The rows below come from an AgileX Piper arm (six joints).
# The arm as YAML. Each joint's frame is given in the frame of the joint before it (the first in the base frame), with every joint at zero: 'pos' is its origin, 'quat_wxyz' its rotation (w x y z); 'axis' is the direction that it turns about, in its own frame. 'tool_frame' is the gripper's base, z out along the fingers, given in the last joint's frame.
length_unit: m
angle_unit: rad
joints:
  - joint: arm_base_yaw
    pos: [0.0, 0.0, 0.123]
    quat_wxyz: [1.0, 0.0, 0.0, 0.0]
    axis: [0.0, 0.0, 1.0]
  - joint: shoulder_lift
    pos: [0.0, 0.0, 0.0]
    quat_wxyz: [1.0, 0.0, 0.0, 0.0]
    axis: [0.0, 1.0, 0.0]
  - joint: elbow
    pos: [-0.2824, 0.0, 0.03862]
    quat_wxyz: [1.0, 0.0, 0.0, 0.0]
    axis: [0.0, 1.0, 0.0]
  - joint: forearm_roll
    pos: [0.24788, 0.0, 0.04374]
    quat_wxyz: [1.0, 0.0, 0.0, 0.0]
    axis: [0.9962, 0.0, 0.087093]
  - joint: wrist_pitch
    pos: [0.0, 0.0, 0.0]
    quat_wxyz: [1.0, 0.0, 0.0, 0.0]
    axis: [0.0, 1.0, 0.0]
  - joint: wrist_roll
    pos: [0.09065, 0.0, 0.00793]
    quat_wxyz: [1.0, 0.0, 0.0, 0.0]
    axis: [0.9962, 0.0, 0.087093]
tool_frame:
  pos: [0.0, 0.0, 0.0]
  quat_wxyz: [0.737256, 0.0, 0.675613, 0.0]
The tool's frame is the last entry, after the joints.
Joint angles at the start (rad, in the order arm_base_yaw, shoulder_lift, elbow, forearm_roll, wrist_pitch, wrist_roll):
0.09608, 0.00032, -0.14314, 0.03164, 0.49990, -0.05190
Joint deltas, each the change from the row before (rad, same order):
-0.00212, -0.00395, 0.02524, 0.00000, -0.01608, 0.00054
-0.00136, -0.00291, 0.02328, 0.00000, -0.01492, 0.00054
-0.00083, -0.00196, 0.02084, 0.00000, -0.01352, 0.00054
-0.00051, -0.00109, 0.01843, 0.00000, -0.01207, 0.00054
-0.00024, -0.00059, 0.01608, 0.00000, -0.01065, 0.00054
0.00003, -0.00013, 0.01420, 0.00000, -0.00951, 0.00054
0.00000, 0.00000, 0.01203, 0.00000, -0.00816, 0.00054
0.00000, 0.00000, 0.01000, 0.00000, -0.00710, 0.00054
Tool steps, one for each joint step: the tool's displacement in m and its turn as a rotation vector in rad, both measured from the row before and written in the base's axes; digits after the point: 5 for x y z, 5 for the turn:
0.00135, -0.00001, -0.00668, 0.00013, 0.00526, -0.00276
0.00121, 0.00001, -0.00622, 0.00010, 0.00550, -0.00197
0.00105, 0.00002, -0.00561, 0.00010, 0.00541, -0.00140
0.00090, 0.00003, -0.00500, 0.00009, 0.00531, -0.00104
0.00075, 0.00003, -0.00438, 0.00012, 0.00488, -0.00073
0.00064, 0.00003, -0.00389, 0.00014, 0.00460, -0.00043
0.00051, 0.00002, -0.00330, 0.00019, 0.00391, -0.00042
0.00040, 0.00002, -0.00272, 0.00027, 0.00295, -0.00039

